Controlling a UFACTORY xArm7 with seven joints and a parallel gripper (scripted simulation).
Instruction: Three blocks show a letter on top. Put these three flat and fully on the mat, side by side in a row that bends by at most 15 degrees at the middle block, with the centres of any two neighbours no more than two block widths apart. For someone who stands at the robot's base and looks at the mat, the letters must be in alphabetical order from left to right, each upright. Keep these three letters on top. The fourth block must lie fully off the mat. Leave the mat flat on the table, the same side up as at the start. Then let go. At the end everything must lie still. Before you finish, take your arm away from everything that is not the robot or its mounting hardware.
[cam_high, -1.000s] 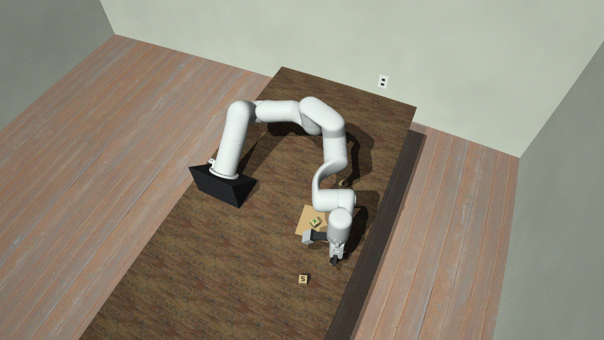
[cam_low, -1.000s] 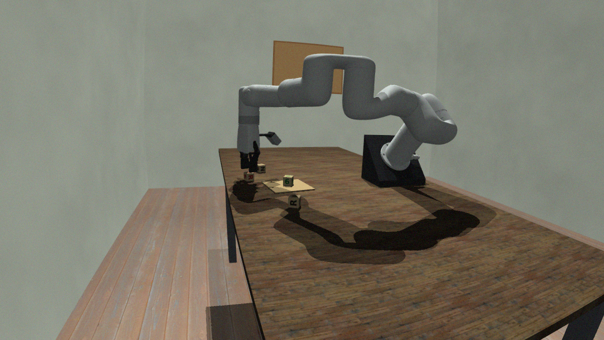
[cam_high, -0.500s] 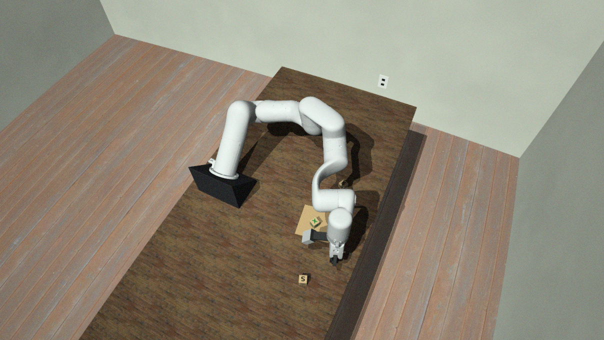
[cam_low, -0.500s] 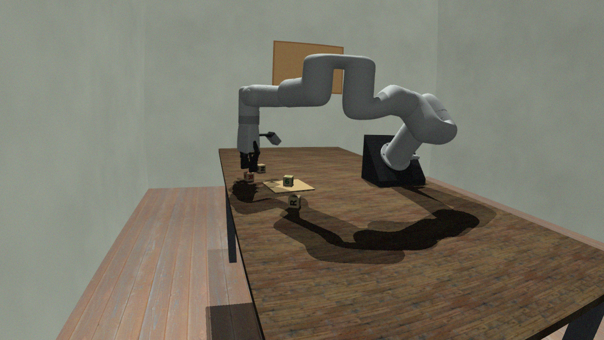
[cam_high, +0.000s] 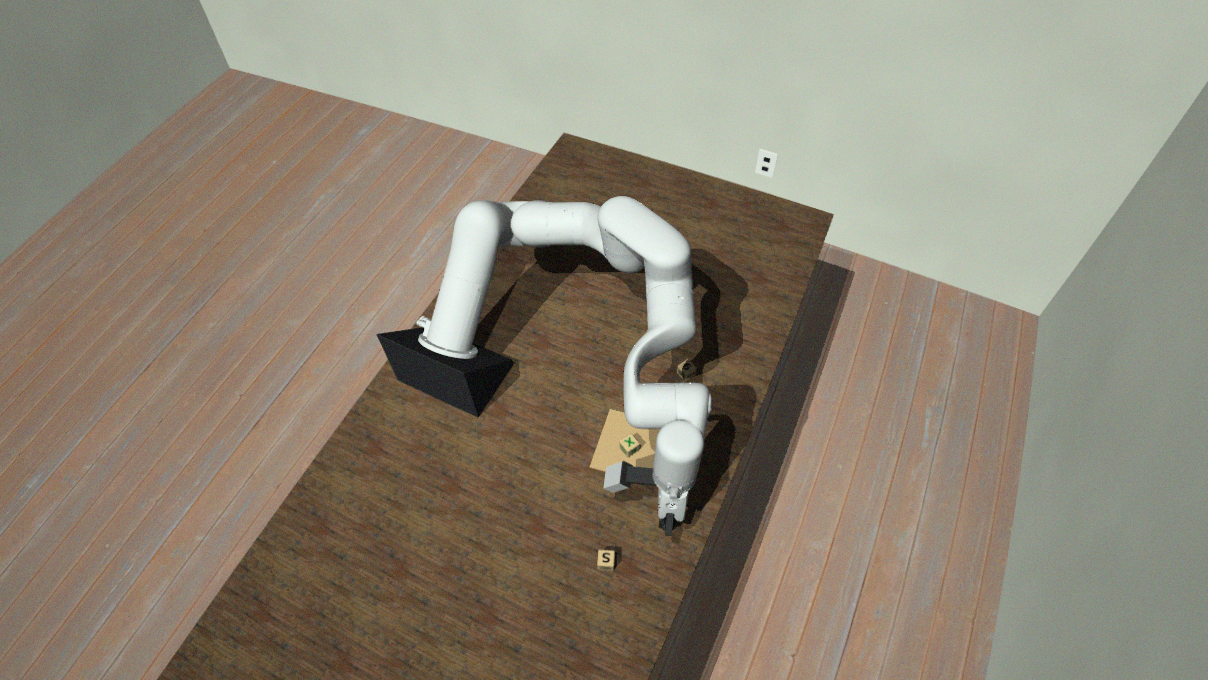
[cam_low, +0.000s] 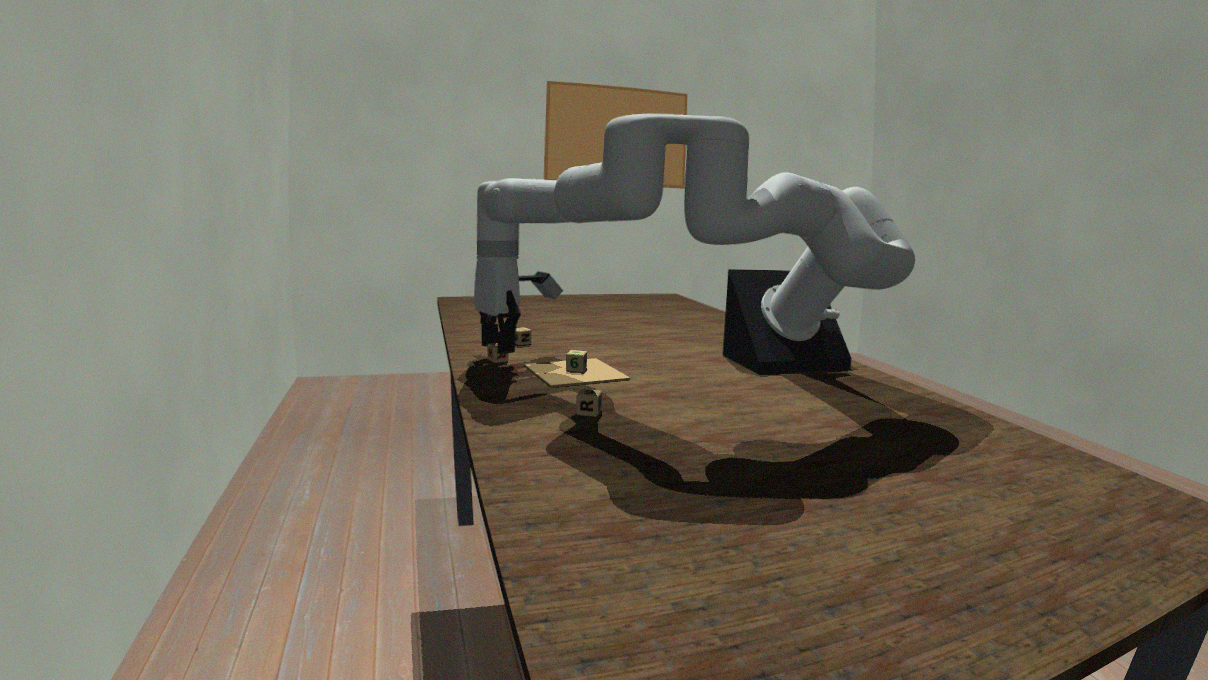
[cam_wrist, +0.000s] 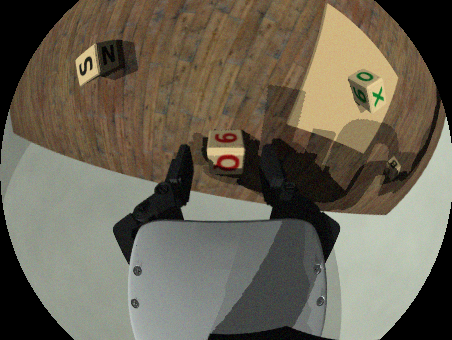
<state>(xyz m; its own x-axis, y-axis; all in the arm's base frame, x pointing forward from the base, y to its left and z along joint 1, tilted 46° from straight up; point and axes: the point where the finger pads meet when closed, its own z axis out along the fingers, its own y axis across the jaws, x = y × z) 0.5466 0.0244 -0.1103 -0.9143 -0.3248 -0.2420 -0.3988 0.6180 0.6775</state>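
Right now the red-marked block is 20 mm below my hand. From my hand the other things lie so: S block: 60 mm behind, 140 mm to the right, 20 mm below; then tan mat: 130 mm behind, 100 mm to the left, 40 mm below.
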